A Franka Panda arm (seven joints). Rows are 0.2 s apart.
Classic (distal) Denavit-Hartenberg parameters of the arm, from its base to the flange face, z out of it. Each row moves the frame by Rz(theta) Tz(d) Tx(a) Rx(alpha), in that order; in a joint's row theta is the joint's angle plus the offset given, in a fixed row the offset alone. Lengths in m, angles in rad.
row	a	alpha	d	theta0
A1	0	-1.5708	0.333	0
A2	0	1.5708	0	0
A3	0.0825	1.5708	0.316	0
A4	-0.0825	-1.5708	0	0
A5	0	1.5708	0.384	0
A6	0.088	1.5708	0	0
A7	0	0	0.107	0
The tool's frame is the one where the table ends.
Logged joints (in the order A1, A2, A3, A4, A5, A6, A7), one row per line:
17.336, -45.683, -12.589, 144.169, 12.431, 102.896, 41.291
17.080, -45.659, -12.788, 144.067, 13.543, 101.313, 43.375
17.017, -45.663, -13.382, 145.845, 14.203, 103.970, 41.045
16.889, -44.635, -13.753, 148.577, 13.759, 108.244, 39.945
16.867, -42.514, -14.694, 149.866, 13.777, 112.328, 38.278
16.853, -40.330, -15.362, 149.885, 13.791, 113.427, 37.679
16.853, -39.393, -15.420, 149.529, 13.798, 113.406, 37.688
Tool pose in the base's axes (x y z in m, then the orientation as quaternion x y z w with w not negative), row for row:
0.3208, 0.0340, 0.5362, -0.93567, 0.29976, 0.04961, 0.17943
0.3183, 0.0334, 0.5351, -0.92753, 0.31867, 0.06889, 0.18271
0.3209, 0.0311, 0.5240, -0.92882, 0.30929, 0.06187, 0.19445
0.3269, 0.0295, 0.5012, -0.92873, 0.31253, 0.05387, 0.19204
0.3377, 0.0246, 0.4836, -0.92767, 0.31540, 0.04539, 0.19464
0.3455, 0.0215, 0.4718, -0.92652, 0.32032, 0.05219, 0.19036
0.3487, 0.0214, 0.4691, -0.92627, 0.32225, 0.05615, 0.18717
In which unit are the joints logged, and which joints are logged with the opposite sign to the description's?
The joints are logged in degrees. Opposite sign: A4.
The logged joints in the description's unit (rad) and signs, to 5 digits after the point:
0.30257, -0.79732, -0.21972, -2.51622, 0.21696, 1.79587, 0.72066
0.29810, -0.79690, -0.22319, -2.51444, 0.23637, 1.76825, 0.75704
0.29700, -0.79697, -0.23356, -2.54548, 0.24789, 1.81462, 0.71637
0.29477, -0.77903, -0.24004, -2.59316, 0.24014, 1.88921, 0.69717
0.29438, -0.74201, -0.25646, -2.61566, 0.24045, 1.96049, 0.66808
0.29414, -0.70389, -0.26812, -2.61599, 0.24070, 1.97967, 0.65762
0.29414, -0.68754, -0.26913, -2.60977, 0.24082, 1.97931, 0.65778

